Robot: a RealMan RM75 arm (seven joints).
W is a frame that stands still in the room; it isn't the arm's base.
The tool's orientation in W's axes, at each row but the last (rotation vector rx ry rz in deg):
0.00, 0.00, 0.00
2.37, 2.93, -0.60
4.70, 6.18, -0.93
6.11, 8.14, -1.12
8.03, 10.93, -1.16
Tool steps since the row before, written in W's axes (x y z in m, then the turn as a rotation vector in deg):
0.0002, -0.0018, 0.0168, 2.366, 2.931, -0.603
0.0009, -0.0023, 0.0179, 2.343, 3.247, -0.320
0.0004, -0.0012, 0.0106, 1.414, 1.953, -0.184
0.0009, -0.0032, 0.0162, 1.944, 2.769, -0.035
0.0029, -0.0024, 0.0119, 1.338, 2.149, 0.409
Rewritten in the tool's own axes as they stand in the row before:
0.0002, -0.0018, 0.0168, 2.366, 2.931, -0.603
0.0000, -0.0016, 0.0180, 2.326, 3.258, -0.335
-0.0007, -0.0003, 0.0106, 1.403, 1.960, -0.193
-0.0014, -0.0015, 0.0164, 1.896, 2.802, -0.059
0.0006, -0.0007, 0.0124, 1.221, 2.228, 0.346

